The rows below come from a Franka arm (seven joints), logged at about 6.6 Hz.
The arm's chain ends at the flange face. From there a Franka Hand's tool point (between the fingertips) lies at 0.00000 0.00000 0.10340 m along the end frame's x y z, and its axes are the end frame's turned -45 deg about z.
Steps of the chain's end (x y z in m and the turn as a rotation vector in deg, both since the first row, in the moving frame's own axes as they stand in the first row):
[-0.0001, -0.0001, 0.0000, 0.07, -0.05, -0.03]
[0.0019, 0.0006, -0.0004, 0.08, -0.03, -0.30]
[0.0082, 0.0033, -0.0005, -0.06, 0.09, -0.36]
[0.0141, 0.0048, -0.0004, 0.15, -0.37, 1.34]
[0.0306, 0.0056, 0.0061, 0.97, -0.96, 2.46]
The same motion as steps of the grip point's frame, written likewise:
[0.0000, -0.0003, 0.0000, 0.08, 0.01, -0.03]
[0.0010, 0.0016, -0.0004, 0.08, 0.04, -0.30]
[0.0035, 0.0083, -0.0005, -0.11, 0.02, -0.36]
[0.0063, 0.0127, -0.0004, 0.37, -0.16, 1.34]
[0.0177, 0.0231, 0.0061, 1.36, 0.01, 2.46]

